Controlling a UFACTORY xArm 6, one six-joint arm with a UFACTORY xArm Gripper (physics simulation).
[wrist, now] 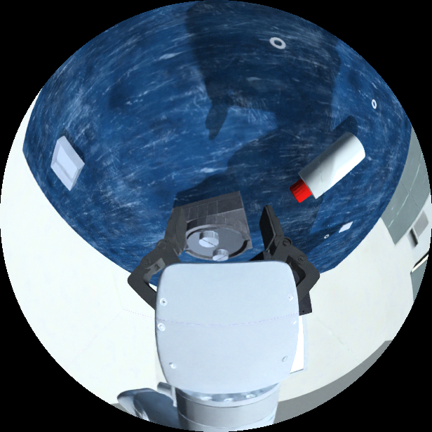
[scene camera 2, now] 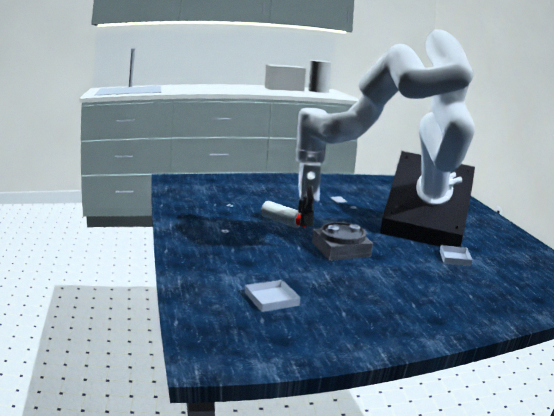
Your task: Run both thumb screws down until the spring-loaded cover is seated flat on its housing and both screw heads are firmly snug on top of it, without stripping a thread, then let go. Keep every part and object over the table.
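Pixels of known places: gripper, fingertip midpoint: (scene camera 2: 305, 218); arm's base at its link origin: (scene camera 2: 434, 188).
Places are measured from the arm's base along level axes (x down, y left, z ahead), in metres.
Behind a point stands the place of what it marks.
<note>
The dark grey housing (scene camera 2: 345, 249) {x 0.117, y 0.238, z 0.315 m} (wrist: 215, 209) stands on the table. The round dark cover (scene camera 2: 345, 236) {x 0.092, y 0.209, z 0.314 m} (wrist: 231, 241) is on top of it; whether it sits flat is too small to tell. Two silver slotted thumb screws stand on the cover: one screw (scene camera 2: 333, 229) {x 0.079, y 0.196, z 0.346 m} (wrist: 208, 239) and a second screw (scene camera 2: 354, 228) {x 0.080, y 0.178, z 0.286 m} (wrist: 220, 255), which is partly near the gripper body's edge in the wrist view. My gripper (scene camera 2: 306, 219) {x 0.067, y 0.161, z 0.421 m} (wrist: 223, 214) is open and empty. In the scene view it hangs above the table, beside the housing on its left, touching neither screw.
A white cylinder (scene camera 2: 280, 213) {x 0.110, y 0.014, z 0.480 m} (wrist: 336, 164) with a red end (scene camera 2: 300, 220) (wrist: 301, 191) lies left of the housing, close to the gripper in the scene view. A white tray (scene camera 2: 272, 296) {x 0.144, y 0.461, z 0.503 m} stands at the front, a smaller tray (scene camera 2: 456, 256) {x 0.144, y 0.197, z -0.040 m} at the right near the black base plate (scene camera 2: 407, 220) {x 0.088, y 0.067, z 0.101 m}.
</note>
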